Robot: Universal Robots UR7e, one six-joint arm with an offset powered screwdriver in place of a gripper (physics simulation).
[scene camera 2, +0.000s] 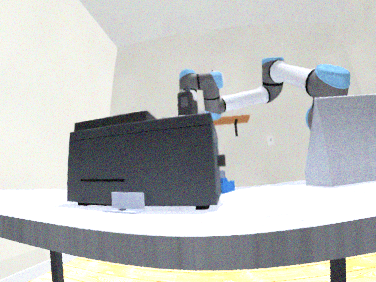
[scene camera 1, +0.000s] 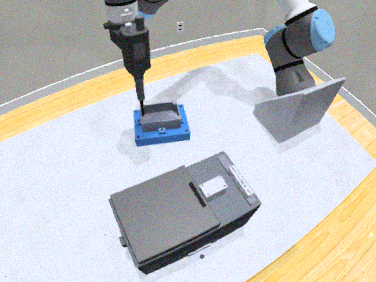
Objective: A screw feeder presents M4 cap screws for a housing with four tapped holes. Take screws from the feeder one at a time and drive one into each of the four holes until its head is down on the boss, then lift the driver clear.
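Observation:
The grey open-topped housing (scene camera 1: 161,123) sits in a blue fixture (scene camera 1: 162,140) (scene camera 2: 228,186) on the table. My screwdriver (scene camera 1: 142,113) is upright, with its thin bit down at the left end of the housing in scene camera 1. The blurred picture does not show which left corner it meets, or whether a screw is on the bit. In scene camera 2 the driver's body (scene camera 2: 187,103) shows above the feeder, which hides its tip. The dark screw feeder (scene camera 1: 165,215) (scene camera 2: 145,162) stands in front of the fixture. Screw heads in the housing's corners cannot be made out.
A white block with small holes (scene camera 1: 213,187) lies on the feeder's top, beside a pale labelled strip (scene camera 1: 241,180). A grey angled panel (scene camera 1: 300,112) (scene camera 2: 345,142) stands on the right, near the arm's base. A small bracket (scene camera 2: 128,200) is at the feeder's front.

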